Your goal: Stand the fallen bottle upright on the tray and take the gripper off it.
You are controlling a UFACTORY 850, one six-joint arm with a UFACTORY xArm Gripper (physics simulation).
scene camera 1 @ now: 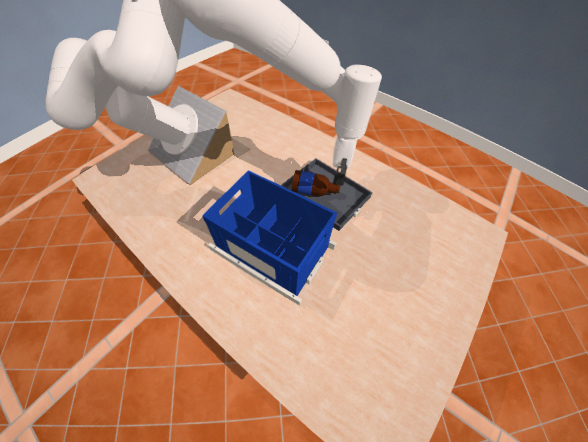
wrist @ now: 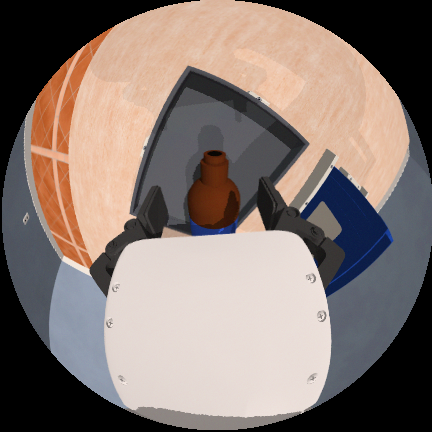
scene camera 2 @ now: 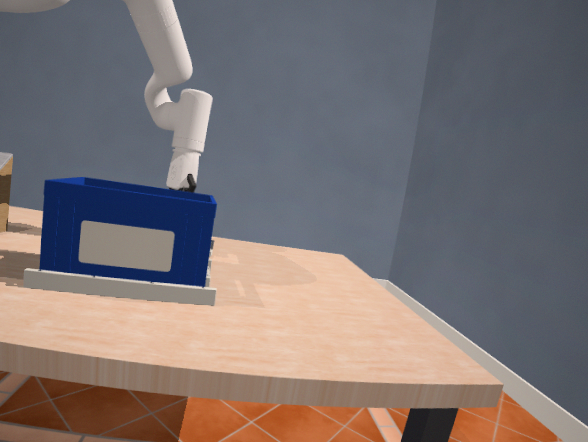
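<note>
The brown bottle (scene camera 1: 311, 184) (wrist: 214, 199) with a blue label lies on its side in the dark grey tray (scene camera 1: 354, 199) (wrist: 235, 137). In scene camera 1 its base is at the left and its neck points right. My gripper (scene camera 1: 340, 179) (wrist: 209, 193) is open and holds nothing. Its fingers stand well apart on either side of the bottle's neck and shoulder in the wrist view, with gaps on both sides. In scene camera 2 part of the gripper (scene camera 2: 189, 184) shows above the crate, which hides the bottle and tray. The bottle's base is hidden in the wrist view.
A blue crate (scene camera 1: 250, 257) (scene camera 2: 65, 230) (wrist: 367, 235) with compartments stands close beside the tray. Pale rails (scene camera 1: 252, 274) (scene camera 2: 120, 289) run along its foot. The arm's wedge-shaped base mount (scene camera 1: 217, 142) stands on the table (scene camera 1: 390, 320) at the back left.
</note>
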